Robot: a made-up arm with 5 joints. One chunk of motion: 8 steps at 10 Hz.
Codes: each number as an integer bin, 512 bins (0 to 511) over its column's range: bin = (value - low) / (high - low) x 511, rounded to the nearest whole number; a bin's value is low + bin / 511 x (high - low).
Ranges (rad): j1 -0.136..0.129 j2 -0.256..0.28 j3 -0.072..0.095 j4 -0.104..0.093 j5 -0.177..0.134
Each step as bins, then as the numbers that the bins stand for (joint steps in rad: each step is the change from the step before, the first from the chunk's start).
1 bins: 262 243 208 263 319
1 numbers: -0.00013 -0.00111 -0.00402 -0.00261 0.01715
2 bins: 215 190 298 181 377
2 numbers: -0.02450 -0.05670 0.02539 -0.03422 0.05245
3 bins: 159 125 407 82 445
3 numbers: -0.05354 -0.12488 0.06101 -0.07239 0.09383
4 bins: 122 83 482 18 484
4 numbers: -0.07273 -0.16894 0.08552 -0.09706 0.11757
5 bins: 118 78 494 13 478
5 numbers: -0.07481 -0.17418 0.08944 -0.09899 0.11392
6 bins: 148 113 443 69 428
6 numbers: -0.05925 -0.13747 0.07278 -0.07740 0.08349
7 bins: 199 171 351 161 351
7 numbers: -0.03280 -0.07663 0.04271 -0.04193 0.03662
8 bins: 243 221 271 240 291
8 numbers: -0.00998 -0.02419 0.01657 -0.01148 0.00011
